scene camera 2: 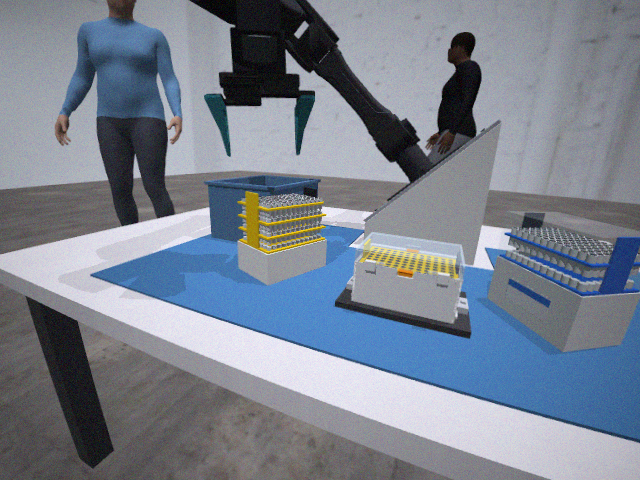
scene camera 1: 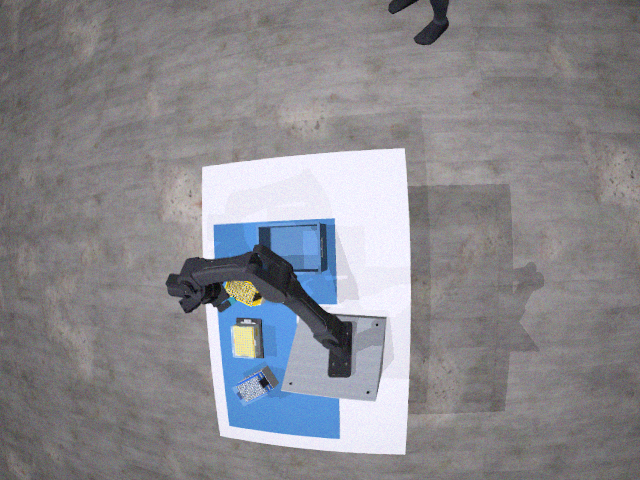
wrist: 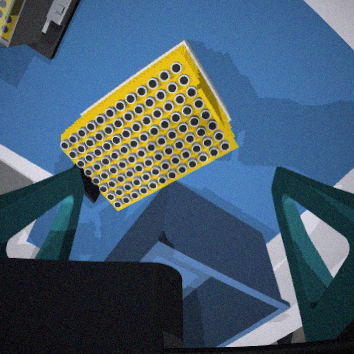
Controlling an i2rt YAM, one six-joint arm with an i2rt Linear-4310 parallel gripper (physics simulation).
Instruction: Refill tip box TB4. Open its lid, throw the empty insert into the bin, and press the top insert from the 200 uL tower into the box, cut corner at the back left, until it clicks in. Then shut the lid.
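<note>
The tip box stands on a black base, its clear lid shut over a yellow insert with dark, empty-looking holes; part of it shows at the wrist view's top left. The tower of stacked yellow inserts stands on a white base, its top insert full of tips. My gripper is open and empty, high above and apart from this tower. The blue bin stands behind the tower. The arm hides part of the tower in the overhead view.
A tower with blue inserts stands turned on the box's other side. The sloped grey arm mount stands behind the box. A blue mat lies on the white table. Two people stand beyond it.
</note>
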